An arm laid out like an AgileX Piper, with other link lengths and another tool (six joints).
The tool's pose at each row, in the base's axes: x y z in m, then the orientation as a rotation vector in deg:
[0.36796, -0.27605, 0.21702, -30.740, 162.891, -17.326]
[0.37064, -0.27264, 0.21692, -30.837, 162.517, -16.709]
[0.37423, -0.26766, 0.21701, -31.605, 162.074, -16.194]
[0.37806, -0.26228, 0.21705, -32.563, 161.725, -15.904]
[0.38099, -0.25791, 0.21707, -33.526, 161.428, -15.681]
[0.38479, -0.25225, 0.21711, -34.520, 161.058, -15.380]
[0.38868, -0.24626, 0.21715, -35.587, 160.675, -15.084]
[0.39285, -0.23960, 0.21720, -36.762, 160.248, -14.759]
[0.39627, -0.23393, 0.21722, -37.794, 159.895, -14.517]
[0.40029, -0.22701, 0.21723, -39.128, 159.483, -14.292]
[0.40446, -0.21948, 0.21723, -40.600, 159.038, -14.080]
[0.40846, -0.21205, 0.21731, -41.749, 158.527, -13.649]
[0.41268, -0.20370, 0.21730, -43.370, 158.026, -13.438]
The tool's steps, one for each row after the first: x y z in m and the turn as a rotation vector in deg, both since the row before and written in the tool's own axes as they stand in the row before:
[-0.00370, 0.00224, 0.00026, -0.321, -0.483, -0.023]
[-0.00516, 0.00332, 0.00013, -0.317, -0.459, -0.493]
[-0.00555, 0.00357, 0.00025, -0.218, -0.295, -0.642]
[-0.00437, 0.00292, 0.00020, -0.190, -0.224, -0.650]
[-0.00571, 0.00371, 0.00028, -0.228, -0.302, -0.670]
[-0.00597, 0.00390, 0.00031, -0.232, -0.298, -0.723]
[-0.00656, 0.00431, 0.00035, -0.256, -0.324, -0.798]
[-0.00552, 0.00365, 0.00033, -0.205, -0.247, -0.706]
[-0.00665, 0.00443, 0.00041, -0.222, -0.247, -0.919]
[-0.00713, 0.00480, 0.00045, -0.228, -0.243, -1.019]
[-0.00704, 0.00464, 0.00038, -0.306, -0.399, -0.787]
[-0.00773, 0.00525, 0.00053, -0.243, -0.245, -1.130]

